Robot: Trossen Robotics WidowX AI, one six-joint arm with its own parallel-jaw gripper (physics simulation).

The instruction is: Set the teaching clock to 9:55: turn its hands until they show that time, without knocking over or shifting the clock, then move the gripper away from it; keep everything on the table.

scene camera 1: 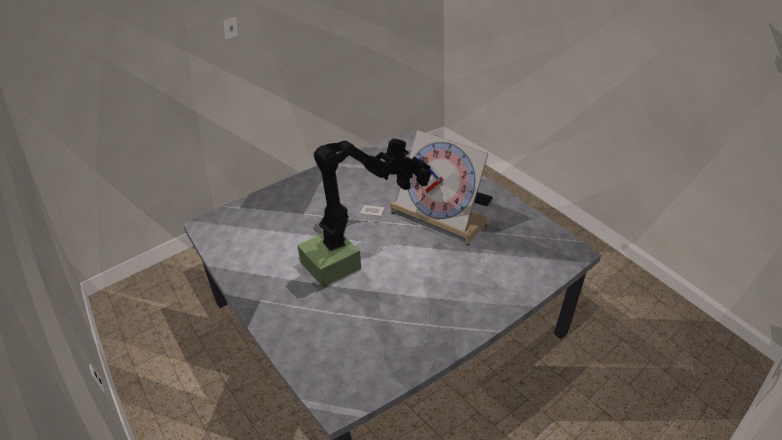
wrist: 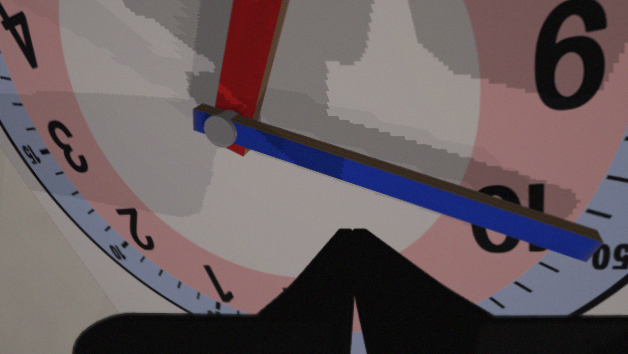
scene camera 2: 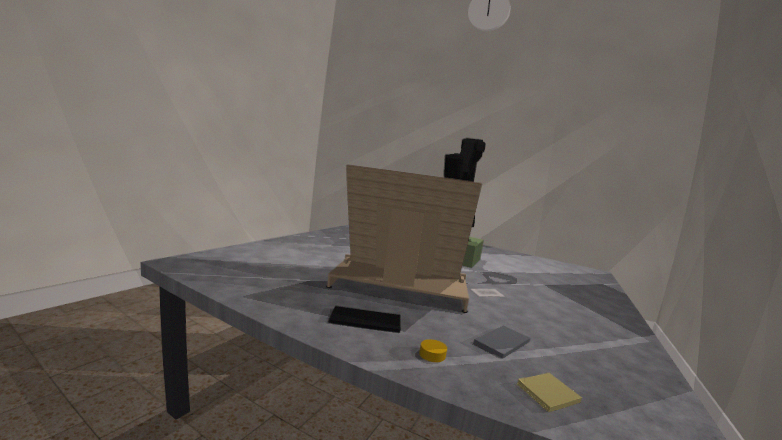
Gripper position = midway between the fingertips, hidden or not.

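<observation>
On the table rest a grey tile (scene camera 2: 502, 341) and a black flat slab (scene camera 2: 346, 316). In the wrist view the slab is out of frame, and scene camera 1 does not show the tile, which is hidden there by my gripper. I also see a teaching clock (scene camera 2: 457, 200); scene camera 1 gives me the clock (scene camera 1: 461, 167), and from the wrist I see the clock (wrist: 166, 219) too. Finally there is my gripper (scene camera 1: 429, 167), and the wrist view shows me the gripper (wrist: 351, 242) as well.
</observation>
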